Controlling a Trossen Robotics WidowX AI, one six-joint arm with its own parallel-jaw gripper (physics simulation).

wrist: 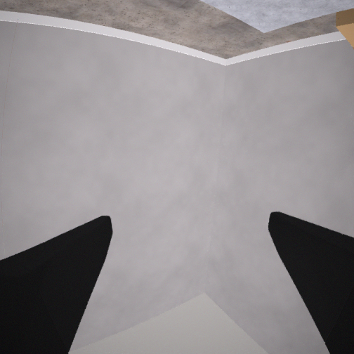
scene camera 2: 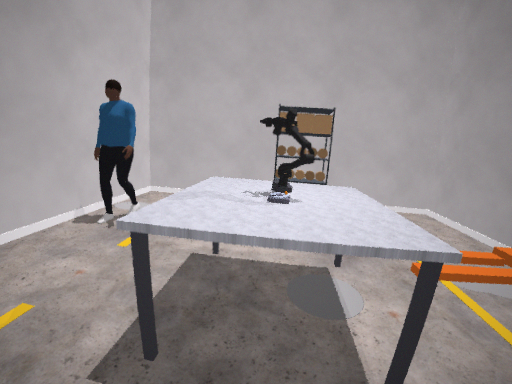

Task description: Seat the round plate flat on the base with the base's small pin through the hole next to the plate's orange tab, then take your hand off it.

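Places are measured from the arm's base along level axes (x down, y left, z ahead), in centimetres.
Where they show: gripper, fingertip midpoint: (scene camera 2: 262, 121); arm's base at its link origin: (scene camera 2: 282, 183).
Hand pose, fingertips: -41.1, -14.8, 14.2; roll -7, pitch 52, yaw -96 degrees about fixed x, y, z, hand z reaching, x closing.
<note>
Each offset is from my fingertips to the top centre of the thing, as dx, dy, dz. "spot": to the spot under its first point. Level surfaces: height alone.
The base @[+42.5, +15.3, +14.1] (scene camera 2: 278, 200) is a small dark block on the table, close in front of the arm's foot in the scene view. Something pale, with a small orange spot @[spot: +41.8, +19.1, +11.7] (scene camera 2: 286, 192) at its upper right, shows on top of it. The plate, its hole and the pin are too small to tell apart, and I cannot tell how the plate lies. My gripper (scene camera 2: 262, 121) (wrist: 190, 222) is open and empty, high above the table and to the left of the base in the scene view. The base and plate do not show in the wrist view.
The white table @[dx +46.6] (scene camera 2: 240, 220) (wrist: 265, 12) carries the arm near its back edge. A person in a blue top (scene camera 2: 117, 125) is on the floor left of the table. A shelf rack (scene camera 2: 307, 109) stands behind the arm. Orange beams (scene camera 2: 475, 273) are at the right.
</note>
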